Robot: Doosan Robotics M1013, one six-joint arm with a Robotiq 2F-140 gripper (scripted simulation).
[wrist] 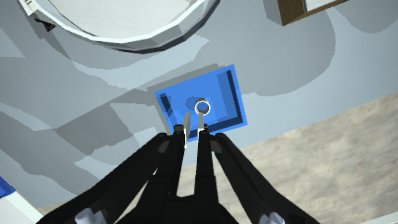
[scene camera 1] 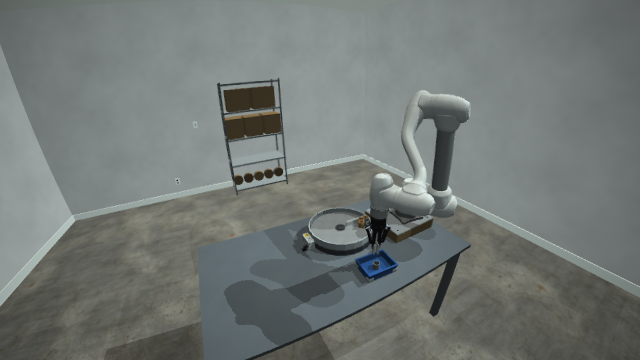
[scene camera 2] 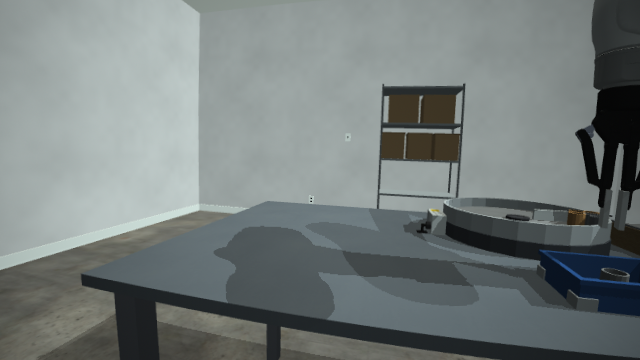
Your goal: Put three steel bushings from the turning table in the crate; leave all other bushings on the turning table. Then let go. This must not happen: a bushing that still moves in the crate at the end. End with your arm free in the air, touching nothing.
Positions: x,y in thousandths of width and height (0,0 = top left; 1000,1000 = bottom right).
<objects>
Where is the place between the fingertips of my gripper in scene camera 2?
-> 954,632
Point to a crate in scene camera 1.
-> At 571,729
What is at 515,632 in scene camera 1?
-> A round grey turning table.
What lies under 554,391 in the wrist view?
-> A crate.
</objects>
